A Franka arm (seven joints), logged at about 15 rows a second.
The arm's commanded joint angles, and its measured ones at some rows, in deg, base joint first. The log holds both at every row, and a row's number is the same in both.
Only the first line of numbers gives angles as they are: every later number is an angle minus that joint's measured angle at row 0.
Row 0, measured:
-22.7, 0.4, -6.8, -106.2, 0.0, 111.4, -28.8
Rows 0 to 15, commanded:
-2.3, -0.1, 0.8, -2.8, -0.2, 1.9, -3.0
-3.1, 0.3, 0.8, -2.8, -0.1, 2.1, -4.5
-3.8, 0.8, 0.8, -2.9, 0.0, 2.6, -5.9
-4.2, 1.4, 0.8, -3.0, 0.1, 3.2, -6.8
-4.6, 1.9, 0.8, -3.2, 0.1, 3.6, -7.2
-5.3, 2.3, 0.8, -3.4, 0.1, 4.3, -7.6
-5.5, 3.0, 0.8, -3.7, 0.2, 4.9, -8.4
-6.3, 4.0, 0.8, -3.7, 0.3, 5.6, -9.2
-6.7, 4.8, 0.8, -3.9, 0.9, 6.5, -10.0
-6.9, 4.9, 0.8, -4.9, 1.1, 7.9, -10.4
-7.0, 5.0, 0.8, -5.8, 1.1, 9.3, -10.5
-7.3, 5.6, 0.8, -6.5, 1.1, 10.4, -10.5
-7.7, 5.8, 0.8, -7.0, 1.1, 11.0, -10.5
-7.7, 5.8, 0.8, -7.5, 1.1, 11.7, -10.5
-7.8, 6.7, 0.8, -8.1, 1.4, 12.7, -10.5
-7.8, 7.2, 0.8, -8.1, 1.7, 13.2, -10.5
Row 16, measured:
-6.8, 6.8, 0.1, -6.7, 0.4, 10.8, -9.3
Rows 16 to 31, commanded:
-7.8, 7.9, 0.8, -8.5, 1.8, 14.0, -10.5
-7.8, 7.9, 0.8, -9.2, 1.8, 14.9, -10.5
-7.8, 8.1, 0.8, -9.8, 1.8, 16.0, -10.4
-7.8, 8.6, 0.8, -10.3, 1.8, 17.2, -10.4
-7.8, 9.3, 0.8, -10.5, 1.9, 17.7, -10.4
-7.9, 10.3, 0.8, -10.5, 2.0, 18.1, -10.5
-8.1, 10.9, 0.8, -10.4, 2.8, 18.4, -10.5
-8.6, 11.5, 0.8, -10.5, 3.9, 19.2, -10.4
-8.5, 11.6, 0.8, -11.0, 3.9, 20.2, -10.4
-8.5, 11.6, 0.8, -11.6, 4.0, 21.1, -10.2
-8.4, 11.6, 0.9, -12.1, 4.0, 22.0, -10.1
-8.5, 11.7, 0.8, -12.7, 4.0, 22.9, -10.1
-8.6, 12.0, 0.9, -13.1, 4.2, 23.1, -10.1
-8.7, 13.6, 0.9, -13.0, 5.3, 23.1, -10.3
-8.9, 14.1, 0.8, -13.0, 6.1, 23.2, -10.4
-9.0, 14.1, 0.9, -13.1, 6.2, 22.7, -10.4
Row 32, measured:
-7.8, 13.3, 0.0, -12.2, 4.3, 21.3, -9.4
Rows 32 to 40, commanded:
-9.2, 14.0, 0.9, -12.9, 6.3, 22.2, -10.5
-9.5, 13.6, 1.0, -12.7, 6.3, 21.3, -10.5
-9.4, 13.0, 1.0, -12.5, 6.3, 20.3, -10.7
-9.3, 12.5, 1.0, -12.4, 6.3, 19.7, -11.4
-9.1, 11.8, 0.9, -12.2, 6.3, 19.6, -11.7
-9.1, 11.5, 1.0, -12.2, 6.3, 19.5, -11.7
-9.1, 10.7, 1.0, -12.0, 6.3, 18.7, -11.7
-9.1, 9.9, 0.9, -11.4, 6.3, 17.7, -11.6
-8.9, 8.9, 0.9, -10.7, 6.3, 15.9, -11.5
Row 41, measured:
-8.4, 11.8, 0.3, -11.4, 4.9, 19.8, -10.1
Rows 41 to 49, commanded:
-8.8, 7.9, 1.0, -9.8, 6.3, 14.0, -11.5
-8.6, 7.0, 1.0, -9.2, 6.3, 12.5, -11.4
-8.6, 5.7, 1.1, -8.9, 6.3, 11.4, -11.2
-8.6, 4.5, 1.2, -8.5, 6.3, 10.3, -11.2
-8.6, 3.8, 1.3, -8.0, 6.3, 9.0, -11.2
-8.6, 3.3, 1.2, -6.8, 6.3, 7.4, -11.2
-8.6, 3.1, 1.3, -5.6, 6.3, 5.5, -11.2
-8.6, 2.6, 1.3, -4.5, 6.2, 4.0, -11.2
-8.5, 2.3, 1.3, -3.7, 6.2, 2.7, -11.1
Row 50, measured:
-8.3, 3.1, 0.9, -5.6, 4.9, 6.3, -10.2
